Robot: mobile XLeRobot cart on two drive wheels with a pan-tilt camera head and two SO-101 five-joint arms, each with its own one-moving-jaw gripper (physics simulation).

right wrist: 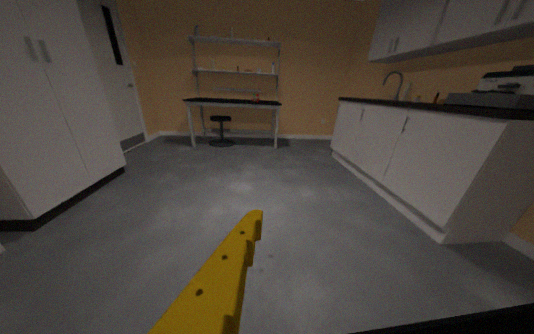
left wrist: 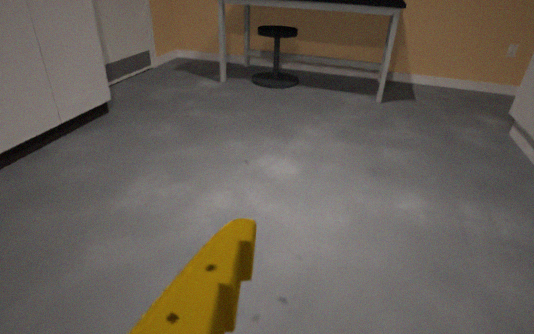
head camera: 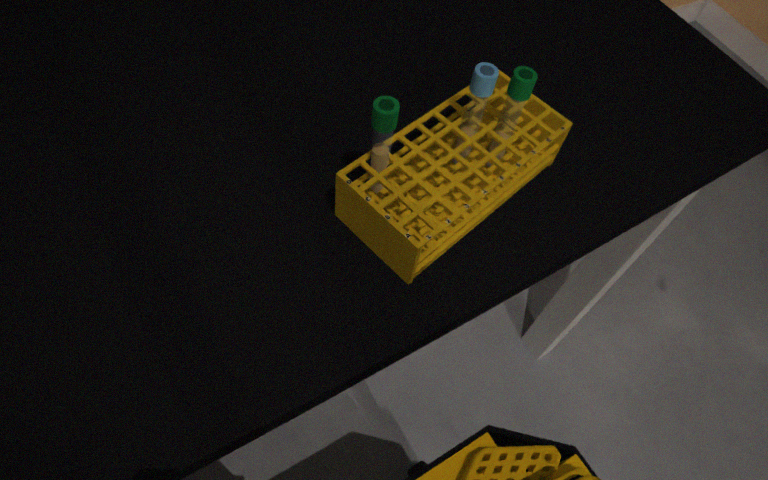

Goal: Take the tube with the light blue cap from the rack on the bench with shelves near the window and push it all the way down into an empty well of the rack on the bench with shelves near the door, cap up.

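Places are measured from the left arm's base along level axes (x ahead, y left, z up), in centimetres.
Where they show: left hand, tool point: (left wrist: 254, 242); right hand, tool point: (right wrist: 261, 221).
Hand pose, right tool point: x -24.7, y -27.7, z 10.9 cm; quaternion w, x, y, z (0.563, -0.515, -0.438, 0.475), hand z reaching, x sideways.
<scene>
Things, the pixels of their top centre, and the offset from my right tool point. "*": a spot on its surface instead. Level surfaces: height alone.
- yellow rack, surface spot: (head camera: 373, 240) * dy -4.1, dx +48.1, dz -10.6 cm
- black bench top, surface height: dz -12.2 cm
- tube with the light blue cap, top centre: (head camera: 487, 70) dy -15.6, dx +51.9, dz -0.3 cm
A yellow rack (head camera: 373, 240) stands on the black bench top (head camera: 169, 226) in the head camera. The tube with the light blue cap (head camera: 483, 80) stands upright in its far long row, toward the right end. A green-capped tube (head camera: 521, 83) stands just right of it, and another green-capped tube (head camera: 385, 114) stands near the left end. In the left wrist view one notched jaw of my left gripper shows, so it is fully open over floor. In the right wrist view one notched jaw of my right gripper shows, also fully open and away from the rack.
Part of the robot's yellow and black body (head camera: 509, 461) shows below the bench edge in the head camera. Across the room stands a shelved bench (right wrist: 235, 103) with small items and a stool (right wrist: 220, 119) (left wrist: 277, 32). White cabinets (right wrist: 415, 160) line the right, and a tall cabinet (right wrist: 55, 110) stands left.
</scene>
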